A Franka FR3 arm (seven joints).
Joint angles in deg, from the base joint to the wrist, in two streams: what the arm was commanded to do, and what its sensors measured. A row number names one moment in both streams.
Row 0, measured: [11.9, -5.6, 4.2, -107.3, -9.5, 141.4, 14.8]
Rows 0 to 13, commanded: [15.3, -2.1, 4.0, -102.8, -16.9, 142.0, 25.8]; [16.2, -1.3, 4.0, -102.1, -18.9, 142.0, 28.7]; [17.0, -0.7, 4.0, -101.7, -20.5, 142.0, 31.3]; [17.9, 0.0, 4.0, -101.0, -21.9, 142.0, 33.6]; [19.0, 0.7, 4.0, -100.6, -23.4, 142.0, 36.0]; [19.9, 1.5, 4.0, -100.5, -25.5, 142.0, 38.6]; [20.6, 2.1, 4.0, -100.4, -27.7, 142.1, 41.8]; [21.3, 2.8, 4.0, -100.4, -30.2, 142.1, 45.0]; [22.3, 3.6, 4.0, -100.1, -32.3, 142.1, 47.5]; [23.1, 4.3, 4.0, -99.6, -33.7, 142.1, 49.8]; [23.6, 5.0, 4.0, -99.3, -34.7, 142.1, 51.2]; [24.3, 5.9, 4.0, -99.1, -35.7, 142.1, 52.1]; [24.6, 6.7, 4.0, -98.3, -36.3, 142.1, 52.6]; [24.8, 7.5, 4.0, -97.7, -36.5, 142.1, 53.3]
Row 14, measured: [23.5, 4.5, 4.6, -102.2, -33.8, 141.7, 50.3]
